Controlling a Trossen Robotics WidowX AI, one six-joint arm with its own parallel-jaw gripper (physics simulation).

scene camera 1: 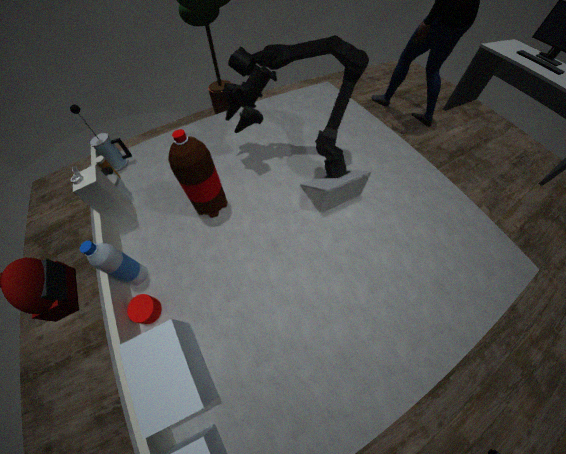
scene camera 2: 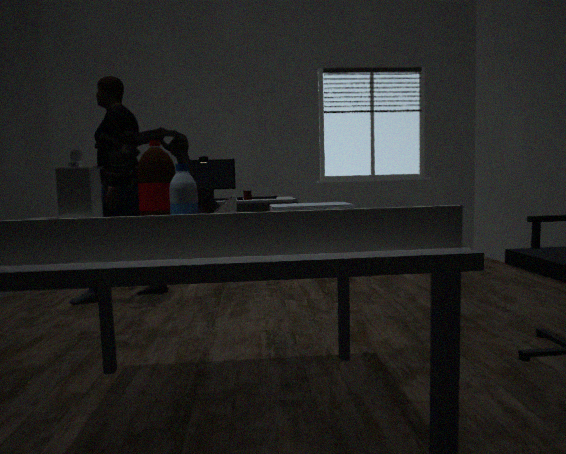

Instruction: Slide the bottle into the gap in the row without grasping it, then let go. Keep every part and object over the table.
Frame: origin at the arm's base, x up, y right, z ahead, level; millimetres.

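Where they show: gripper, fingertip midpoint: point(scene camera 1: 231, 126) point(scene camera 2: 117, 192); arm's base, origin of the base link: point(scene camera 1: 337, 174) point(scene camera 2: 215, 211).
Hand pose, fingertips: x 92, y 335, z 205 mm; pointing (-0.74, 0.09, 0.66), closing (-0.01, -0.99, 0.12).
Observation:
Things, the pixels of their top centre, and the offset from my fingertips. "spot": a spot on its surface instead.
- large brown bottle, middle of its top: point(scene camera 1: 178, 133) point(scene camera 2: 154, 140) dx +151, dy -144, dz +191 mm
- tall white box, middle of its top: point(scene camera 2: 76, 150) point(scene camera 1: 73, 167) dx +106, dy +10, dz +468 mm
- smaller blue-capped bottle, middle of its top: point(scene camera 2: 182, 163) point(scene camera 1: 85, 246) dx +67, dy -227, dz +502 mm
- red cylinder, middle of its top: point(scene camera 1: 140, 307) dx -104, dy -346, dz +512 mm
- large white box, middle of its top: point(scene camera 2: 309, 204) point(scene camera 1: 157, 375) dx -39, dy -532, dz +506 mm
- grey mug, middle of its top: point(scene camera 1: 76, 104) dx +135, dy +306, dz +409 mm
- clear glass piece, surface spot: point(scene camera 1: 76, 176) spot: dx +70, dy +25, dz +485 mm
A large brown bottle point(scene camera 1: 194, 162) point(scene camera 2: 154, 196) with a red cap and red label stands upright on the table, apart from the row. The row runs along a low pale wall point(scene camera 1: 108, 310) point(scene camera 2: 250, 235). It includes a tall white box point(scene camera 1: 98, 189) point(scene camera 2: 75, 192), a smaller blue-capped bottle point(scene camera 1: 119, 265) point(scene camera 2: 183, 190), a red cylinder point(scene camera 1: 144, 309) and a large white box point(scene camera 1: 161, 376). A gap lies between the tall box and the blue-capped bottle. My gripper point(scene camera 1: 232, 125) is open and empty, raised above the table behind the brown bottle, not touching it. In scene camera 2 the fingers are too dark to make out.
A grey mug point(scene camera 1: 111, 152) with a black handle stands beyond the tall box. A clear glass piece point(scene camera 1: 76, 176) sits on that box. Another white box point(scene camera 1: 194, 446) shows at the bottom edge. The arm's grey base point(scene camera 1: 334, 191) stands right of the brown bottle.

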